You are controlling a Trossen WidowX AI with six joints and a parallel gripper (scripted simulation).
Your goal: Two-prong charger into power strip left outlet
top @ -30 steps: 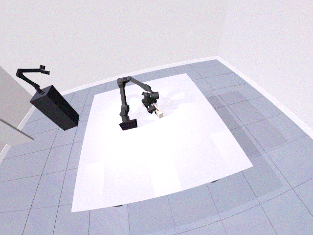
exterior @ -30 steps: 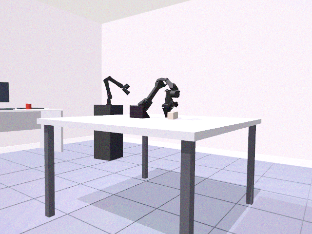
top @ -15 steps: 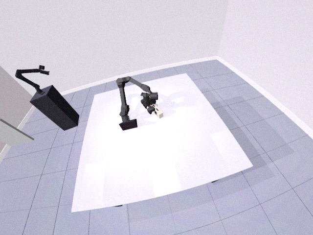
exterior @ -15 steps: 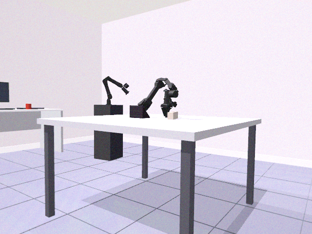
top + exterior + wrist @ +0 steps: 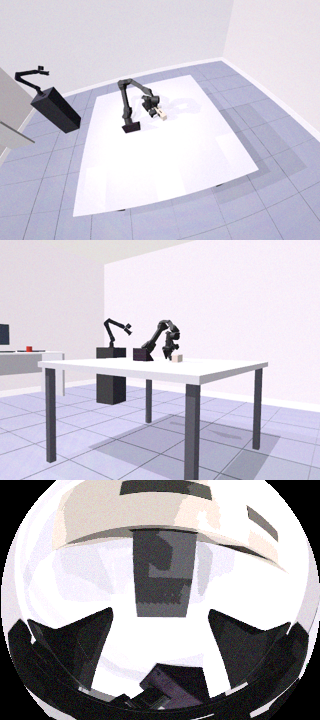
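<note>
Right now the dark charger is 50 mm ahead of my gripper tip, 10 mm to the left of it and 10 mm above it.
</note>
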